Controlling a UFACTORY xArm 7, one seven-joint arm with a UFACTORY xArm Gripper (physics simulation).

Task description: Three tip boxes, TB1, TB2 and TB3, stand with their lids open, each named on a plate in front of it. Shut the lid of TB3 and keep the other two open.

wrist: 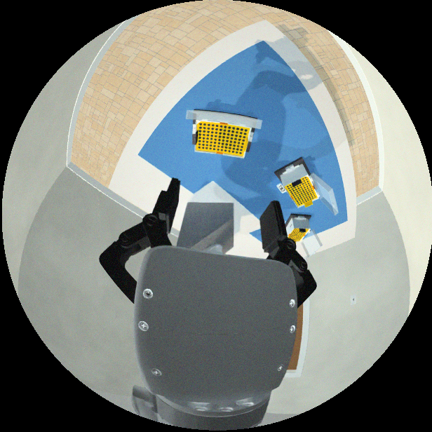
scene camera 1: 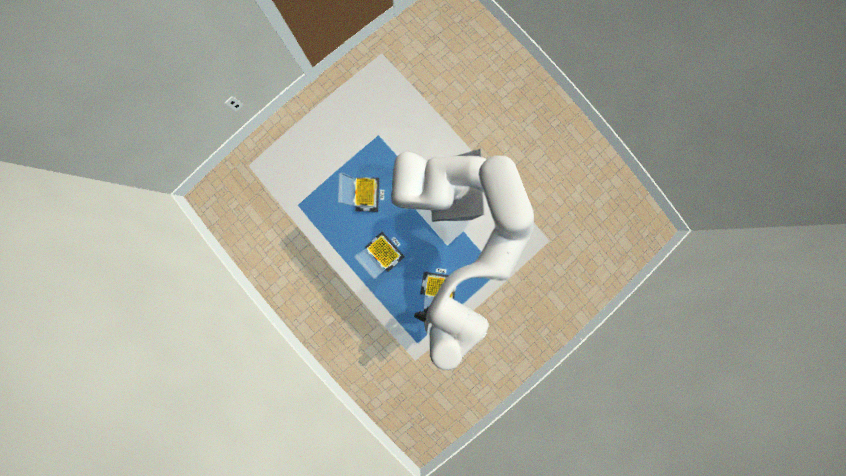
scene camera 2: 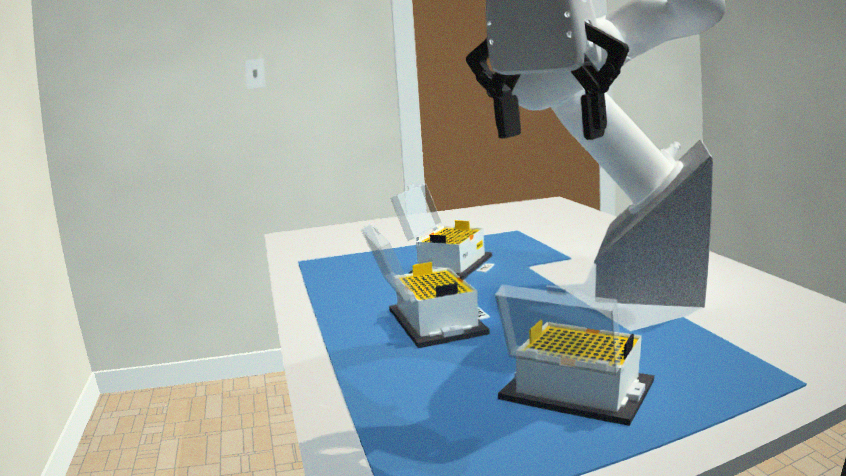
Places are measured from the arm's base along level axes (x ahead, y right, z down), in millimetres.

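Pixels of known places: gripper, fingertip midpoint: [scene camera 2: 551, 137]; arm's base, origin of the base link: [scene camera 2: 657, 189].
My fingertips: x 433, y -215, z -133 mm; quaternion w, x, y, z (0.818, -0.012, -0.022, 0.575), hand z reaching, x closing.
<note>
Ahead of a thing's pixels: the offset from my fingertips to its middle. "spot": to the spot under its first point. Level surfaces: height alone.
Three white tip boxes with yellow racks have their clear lids raised. The box nearest scene camera 2 [scene camera 1: 434, 285] [scene camera 2: 567, 381] [wrist: 222, 139] has its lid {spot: dy +19, dx +42, dz +176 mm} [scene camera 2: 509, 319] [wrist: 222, 119] up; the arm partly hides this box in scene camera 1. The middle box {dy +297, dx -44, dz +256 mm} [scene camera 1: 384, 251] [scene camera 2: 446, 313] [wrist: 301, 193] has its lid [scene camera 1: 371, 264] [scene camera 2: 381, 254] [wrist: 327, 194] up. The far box {dy +510, dx -203, dz +256 mm} [scene camera 1: 366, 192] [scene camera 2: 437, 254] [wrist: 298, 234] has its lid [scene camera 1: 346, 189] [scene camera 2: 415, 211] [wrist: 311, 243] up. The name plates are too small to read surely. My gripper [scene camera 2: 551, 134] [wrist: 224, 199] is open and empty, high above the boxes.
The boxes stand on black bases on a blue mat {dz +289 mm} [scene camera 1: 331, 207] [scene camera 2: 709, 378] [wrist: 170, 145], which lies on a white table {dz +292 mm} [scene camera 1: 378, 94] [scene camera 2: 769, 296]. The grey arm base [scene camera 2: 656, 248] [wrist: 207, 220] stands beside the mat. The white arm [scene camera 1: 508, 195] reaches over the table.
</note>
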